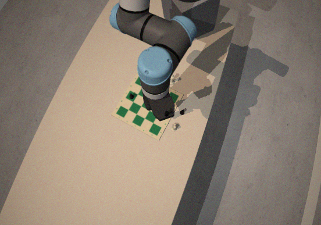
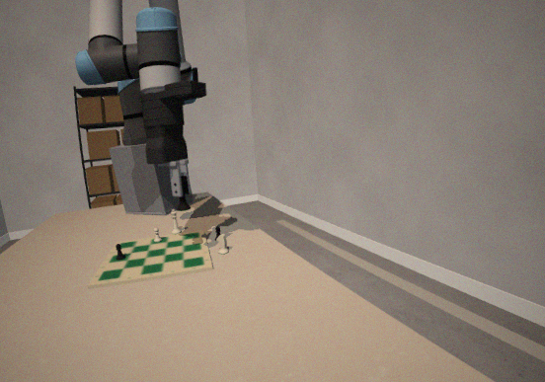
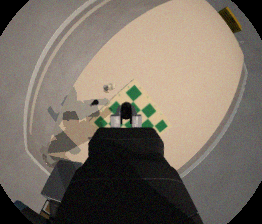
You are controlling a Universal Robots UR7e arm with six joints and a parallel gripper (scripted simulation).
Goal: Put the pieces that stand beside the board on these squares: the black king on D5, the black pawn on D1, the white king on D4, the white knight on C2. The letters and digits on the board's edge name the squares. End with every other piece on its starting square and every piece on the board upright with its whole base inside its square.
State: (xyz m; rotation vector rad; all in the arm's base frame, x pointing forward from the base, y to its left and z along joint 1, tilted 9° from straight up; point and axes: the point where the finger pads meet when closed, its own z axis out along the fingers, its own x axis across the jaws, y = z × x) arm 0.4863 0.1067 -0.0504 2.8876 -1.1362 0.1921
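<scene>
Right now the white knight is 1 cm behind my hand, 7 cm to the left of it and 13 cm below it. Round my hand: board: 5 cm behind, 7 cm to the right, 15 cm below; small white piece: 12 cm behind, 7 cm to the right, 13 cm below; black king: 1 cm below.
</scene>
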